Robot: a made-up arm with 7 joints.
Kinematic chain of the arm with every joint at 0, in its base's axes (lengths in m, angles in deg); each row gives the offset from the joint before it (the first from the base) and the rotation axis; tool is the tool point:
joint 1: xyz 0 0 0.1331 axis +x
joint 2: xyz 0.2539 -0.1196 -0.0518 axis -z
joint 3: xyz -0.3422 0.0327 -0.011 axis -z
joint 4: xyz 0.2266 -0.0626 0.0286 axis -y
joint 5: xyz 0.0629 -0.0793 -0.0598 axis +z
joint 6: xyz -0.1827 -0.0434 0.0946 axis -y
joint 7: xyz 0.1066 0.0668 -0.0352 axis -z
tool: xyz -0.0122 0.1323 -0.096
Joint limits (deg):
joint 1: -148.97..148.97
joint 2: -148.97..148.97
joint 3: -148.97..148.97
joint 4: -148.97..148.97
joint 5: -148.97..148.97
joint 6: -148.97..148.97
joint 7: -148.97..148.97
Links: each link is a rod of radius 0.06 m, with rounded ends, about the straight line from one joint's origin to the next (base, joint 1, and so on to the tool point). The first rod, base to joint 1, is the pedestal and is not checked.
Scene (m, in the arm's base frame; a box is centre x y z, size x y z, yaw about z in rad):
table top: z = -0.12
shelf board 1: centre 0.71 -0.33 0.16 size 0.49 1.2 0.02 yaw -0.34
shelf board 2: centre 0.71 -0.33 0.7 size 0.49 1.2 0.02 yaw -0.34
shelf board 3: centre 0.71 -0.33 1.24 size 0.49 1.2 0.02 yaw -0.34
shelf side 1: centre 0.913 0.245 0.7 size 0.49 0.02 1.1 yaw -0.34
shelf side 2: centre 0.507 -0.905 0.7 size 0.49 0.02 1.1 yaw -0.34
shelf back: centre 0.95 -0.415 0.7 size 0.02 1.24 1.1 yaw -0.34
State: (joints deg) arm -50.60 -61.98 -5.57 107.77 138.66 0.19 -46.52
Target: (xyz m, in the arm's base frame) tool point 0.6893 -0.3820 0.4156
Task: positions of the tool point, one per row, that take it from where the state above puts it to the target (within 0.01 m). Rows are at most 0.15 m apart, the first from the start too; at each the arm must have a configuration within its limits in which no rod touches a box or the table.
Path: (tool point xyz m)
1: 0.5566 -0.1799 0.4440
2: 0.6253 -0.2807 0.4423
3: 0.6893 -0.3820 0.4156

